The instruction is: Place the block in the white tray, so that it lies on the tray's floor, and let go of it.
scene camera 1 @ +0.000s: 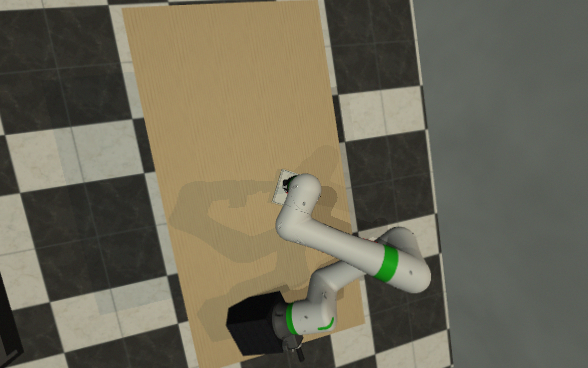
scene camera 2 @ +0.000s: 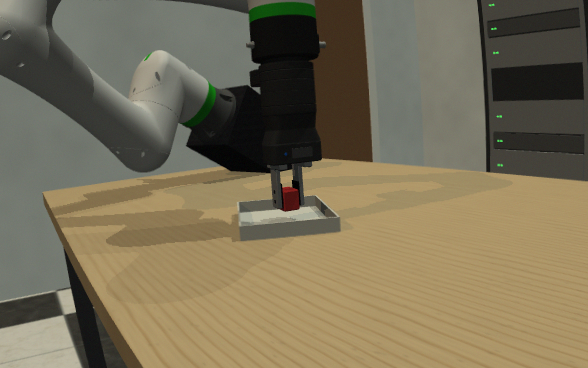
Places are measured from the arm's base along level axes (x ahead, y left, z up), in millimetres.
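Where they show: gripper, fingertip midpoint: (scene camera 2: 288, 205); arm's base, origin of the base link: (scene camera 1: 281, 319) (scene camera 2: 215, 116).
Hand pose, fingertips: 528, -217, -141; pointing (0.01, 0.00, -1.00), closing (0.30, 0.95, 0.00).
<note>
Each offset is from my fingertips to the centre of the thing, as dx, dy, dz. Level surfaces: height alone.
The white tray @[-6, -7, -14] (scene camera 1: 277, 196) (scene camera 2: 290, 230) sits on the wooden table, partly covered by the arm's wrist in scene camera 1. My gripper (scene camera 2: 289, 203) points straight down over the tray and is shut on the red block @[-5, +1, +9] (scene camera 2: 290, 199). The block is upright between the two grey fingers, over the inside of the tray, low and towards its back wall in scene camera 2. Whether its underside touches the tray's floor cannot be told. In scene camera 1 the wrist hides the fingertips and nearly all of the block.
The wooden table @[dz -24] (scene camera 1: 225, 100) (scene camera 2: 425, 280) carries the tray. The black block-shaped arm base (scene camera 1: 257, 325) (scene camera 2: 235, 135) stands at one end of the table. The arm's links reach out past the table's right edge in scene camera 1. A dark rack (scene camera 2: 484, 100) stands behind the table.
</note>
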